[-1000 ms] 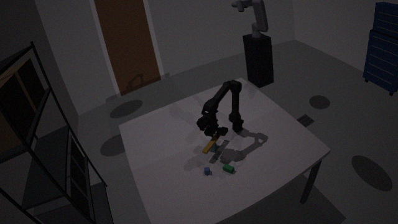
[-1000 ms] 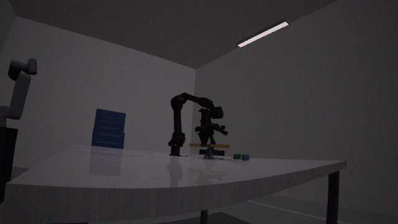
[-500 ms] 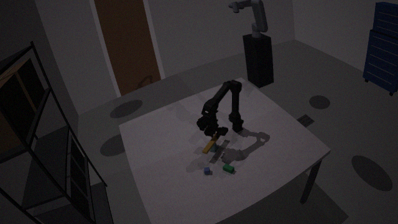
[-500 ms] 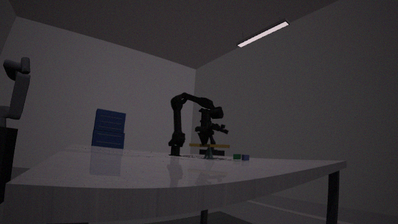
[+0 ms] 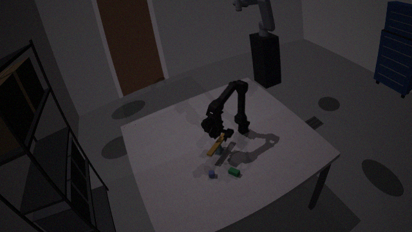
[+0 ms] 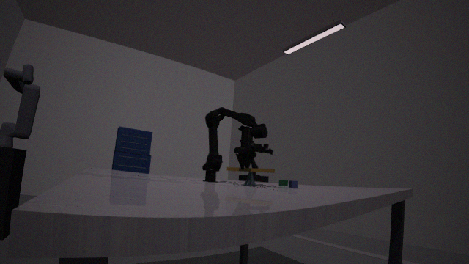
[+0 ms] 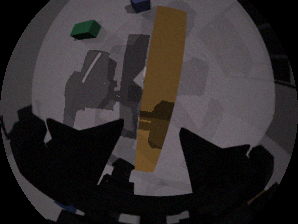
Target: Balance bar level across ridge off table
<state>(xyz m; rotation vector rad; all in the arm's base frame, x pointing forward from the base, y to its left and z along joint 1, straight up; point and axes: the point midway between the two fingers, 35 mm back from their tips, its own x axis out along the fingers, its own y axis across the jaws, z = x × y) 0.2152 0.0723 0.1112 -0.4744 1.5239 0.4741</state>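
Now: the yellow bar 20 mm ahead of my gripper tip and 20 mm to the left of it. Round my gripper tip: blue cube (160 mm ahead, 180 mm to the left, 60 mm below); green block (40 mm ahead, 250 mm to the left, 60 mm below).
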